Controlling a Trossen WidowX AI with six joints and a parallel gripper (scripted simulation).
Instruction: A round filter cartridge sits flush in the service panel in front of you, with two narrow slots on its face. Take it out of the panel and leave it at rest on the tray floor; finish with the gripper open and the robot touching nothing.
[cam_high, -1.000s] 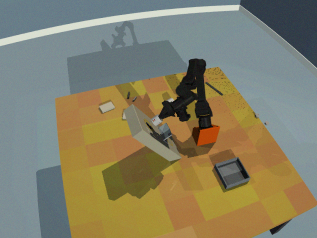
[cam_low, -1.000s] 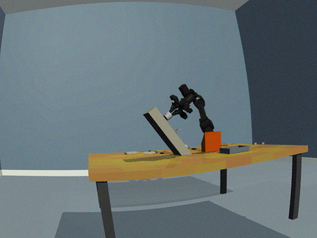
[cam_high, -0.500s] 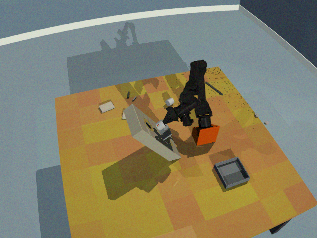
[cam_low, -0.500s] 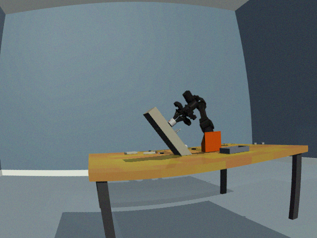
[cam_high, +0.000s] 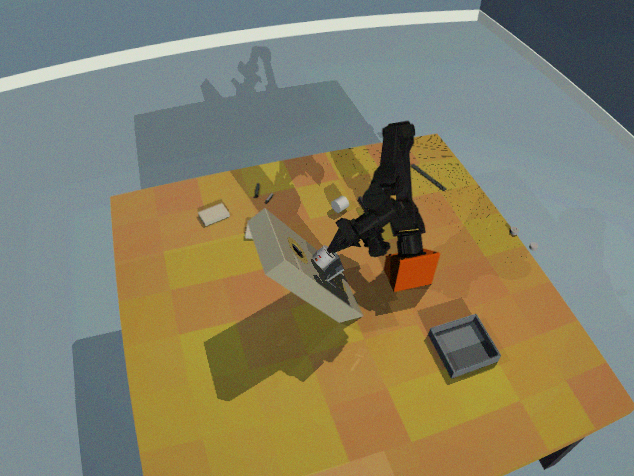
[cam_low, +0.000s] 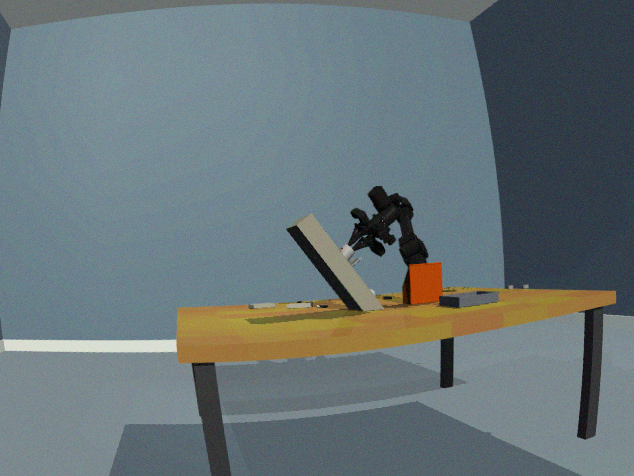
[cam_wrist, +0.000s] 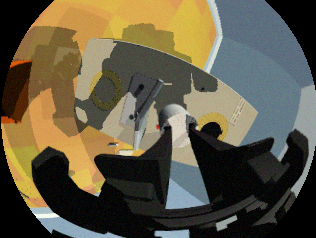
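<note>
Now: gripper tip 10 mm short of the white round filter cartridge and 10 mm above it. From my gripper tip the other things lie so: dark grey tray 290 mm to the left, 290 mm behind, 200 mm below; beige service panel 50 mm below, 50 mm ahead; small grey bracket 70 mm below.
</note>
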